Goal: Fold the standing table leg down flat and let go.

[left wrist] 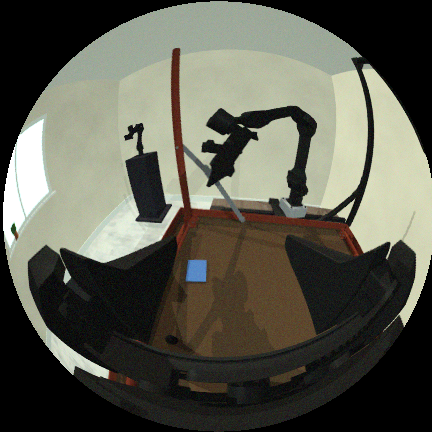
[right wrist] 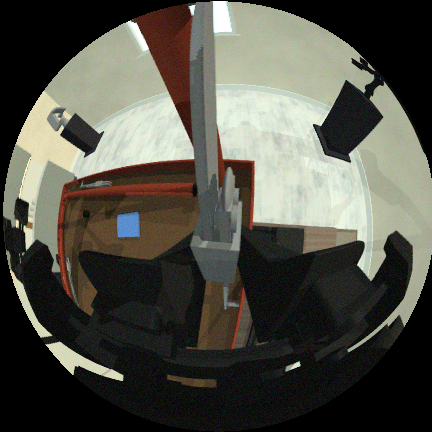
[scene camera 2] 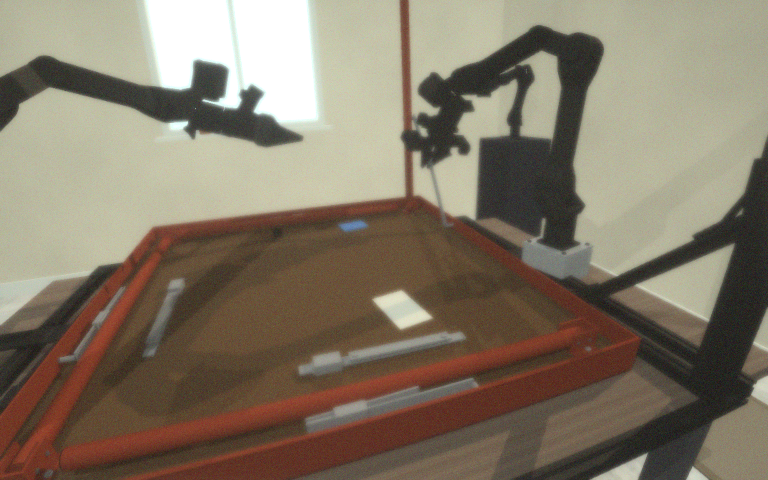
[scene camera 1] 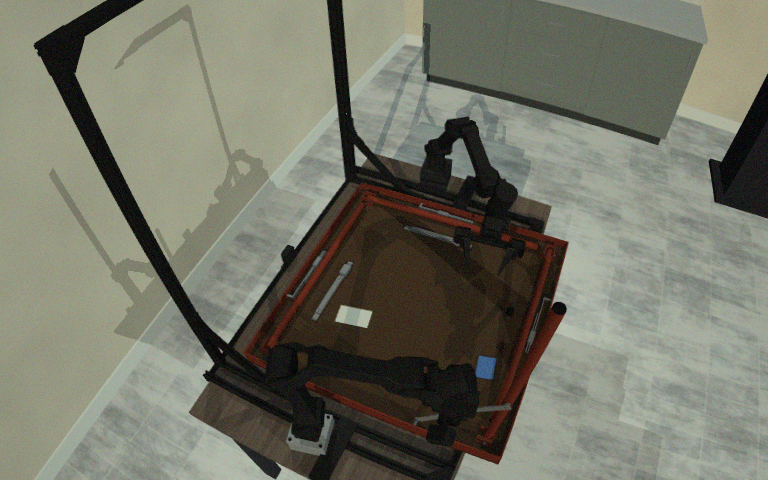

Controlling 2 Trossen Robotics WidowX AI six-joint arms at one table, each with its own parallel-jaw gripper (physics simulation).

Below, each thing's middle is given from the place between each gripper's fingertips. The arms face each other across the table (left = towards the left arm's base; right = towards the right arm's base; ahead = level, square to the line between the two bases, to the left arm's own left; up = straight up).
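White card (scene camera 2: 400, 308): 26 cm below my left hand, 34 cm behind it, 9 cm to the right of it.
White card: 15 cm below my right hand, 41 cm behind it, 25 cm to the left of it.
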